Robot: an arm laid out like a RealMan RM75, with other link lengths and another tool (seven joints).
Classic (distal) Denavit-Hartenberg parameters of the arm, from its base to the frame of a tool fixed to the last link. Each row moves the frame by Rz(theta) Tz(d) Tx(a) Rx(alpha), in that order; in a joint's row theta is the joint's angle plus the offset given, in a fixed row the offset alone. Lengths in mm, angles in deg.
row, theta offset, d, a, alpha
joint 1, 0, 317.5, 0, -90
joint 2, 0, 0, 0, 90
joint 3, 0, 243.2, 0, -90
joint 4, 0, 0, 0, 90
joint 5, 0, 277.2, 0, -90
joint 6, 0, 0, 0, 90
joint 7, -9.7, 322.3, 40.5, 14
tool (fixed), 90, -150.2, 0, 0
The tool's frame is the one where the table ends.
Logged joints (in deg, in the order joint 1, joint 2, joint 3, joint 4, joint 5, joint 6, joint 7), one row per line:
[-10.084 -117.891 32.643 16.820 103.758 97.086 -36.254]
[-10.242 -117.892 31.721 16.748 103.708 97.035 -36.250]
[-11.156 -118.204 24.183 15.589 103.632 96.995 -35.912]
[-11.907 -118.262 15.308 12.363 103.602 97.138 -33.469]
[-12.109 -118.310 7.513 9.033 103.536 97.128 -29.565]
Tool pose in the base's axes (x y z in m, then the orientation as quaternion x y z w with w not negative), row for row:
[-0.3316 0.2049 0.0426 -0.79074 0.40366 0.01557 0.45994]
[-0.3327 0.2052 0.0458 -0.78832 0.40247 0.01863 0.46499]
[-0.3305 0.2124 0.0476 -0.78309 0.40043 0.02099 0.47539]
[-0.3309 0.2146 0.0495 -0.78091 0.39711 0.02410 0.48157]
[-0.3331 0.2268 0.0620 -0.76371 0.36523 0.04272 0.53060]
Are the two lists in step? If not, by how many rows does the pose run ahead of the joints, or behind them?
The pose runs 2 rows behind the joints: the pose in row i belongs to the joints in row i - 2.
